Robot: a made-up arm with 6 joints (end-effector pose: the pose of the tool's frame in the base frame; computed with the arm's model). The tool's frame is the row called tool.
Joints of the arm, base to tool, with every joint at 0 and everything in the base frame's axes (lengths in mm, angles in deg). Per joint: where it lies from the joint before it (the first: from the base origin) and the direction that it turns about. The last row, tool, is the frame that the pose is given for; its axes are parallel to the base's.
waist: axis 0 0 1 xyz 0 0 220
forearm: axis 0 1 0 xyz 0 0 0
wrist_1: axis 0 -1 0 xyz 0 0 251
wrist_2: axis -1 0 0 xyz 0 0 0
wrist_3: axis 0 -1 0 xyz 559 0 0
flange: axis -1 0 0 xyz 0 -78 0
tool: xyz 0 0 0
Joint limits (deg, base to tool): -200..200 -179.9..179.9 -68..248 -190..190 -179.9..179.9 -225..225
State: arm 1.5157 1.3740 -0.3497 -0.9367 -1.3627 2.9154
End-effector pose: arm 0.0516 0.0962 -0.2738 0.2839 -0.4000 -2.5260
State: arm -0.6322 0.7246 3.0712 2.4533 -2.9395 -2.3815
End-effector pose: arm -0.1745 0.2025 0.7723 -1.0211 1.2292 0.0987
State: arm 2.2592 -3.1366 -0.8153 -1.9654 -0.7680 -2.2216
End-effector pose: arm 0.1864 -0.2738 0.4269 0.8460 -1.3402 -1.0455
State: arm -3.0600 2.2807 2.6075 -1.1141 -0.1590 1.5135
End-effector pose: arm -0.7426 -0.0262 0.1696 -0.4400 0.6024 -2.8803
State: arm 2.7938 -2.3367 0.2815 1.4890 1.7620 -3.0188
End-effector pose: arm 0.6640 -0.2339 0.2581 -0.5697 1.2544 -1.6681
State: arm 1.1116 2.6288 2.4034 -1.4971 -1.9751 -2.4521
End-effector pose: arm 0.2935 0.5807 -0.1995 -0.0465 -2.6263 1.6406
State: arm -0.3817 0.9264 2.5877 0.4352 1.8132 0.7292
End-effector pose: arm 0.0826 -0.1094 0.9245 0.8356 2.3038 0.7454
